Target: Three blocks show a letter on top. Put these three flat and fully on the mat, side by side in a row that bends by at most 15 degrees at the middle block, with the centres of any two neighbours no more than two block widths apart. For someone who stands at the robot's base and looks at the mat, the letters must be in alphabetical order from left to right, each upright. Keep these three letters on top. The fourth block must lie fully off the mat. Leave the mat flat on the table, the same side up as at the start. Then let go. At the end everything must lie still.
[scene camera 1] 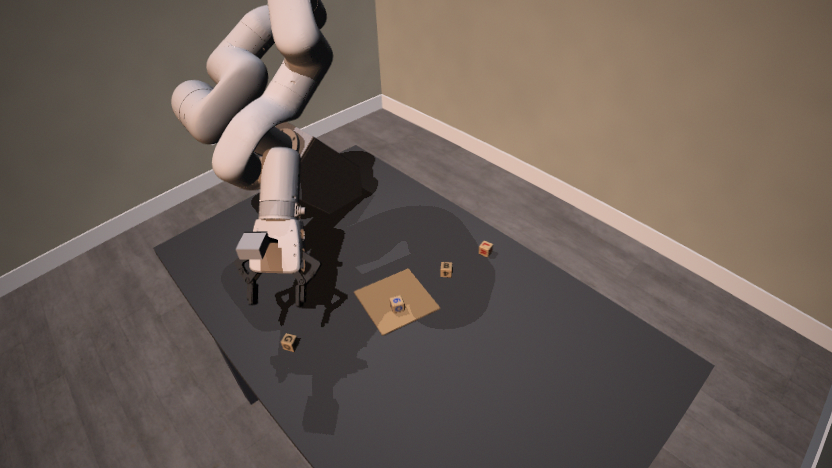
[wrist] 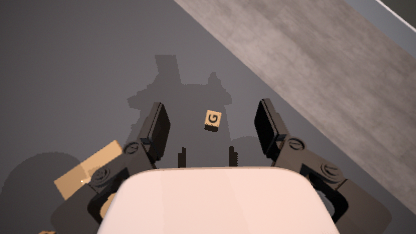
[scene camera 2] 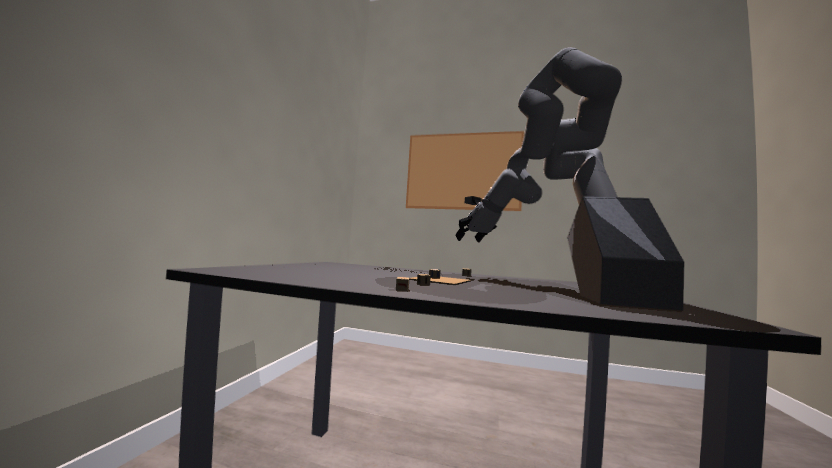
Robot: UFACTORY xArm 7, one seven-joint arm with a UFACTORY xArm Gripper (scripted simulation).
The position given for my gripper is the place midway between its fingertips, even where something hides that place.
I see my gripper (scene camera 1: 276, 305) and a mat (scene camera 1: 375, 298).
The mat is seen too in the wrist view (wrist: 69, 183). My gripper also shows in the wrist view (wrist: 211, 112) and in scene camera 2 (scene camera 2: 467, 239).
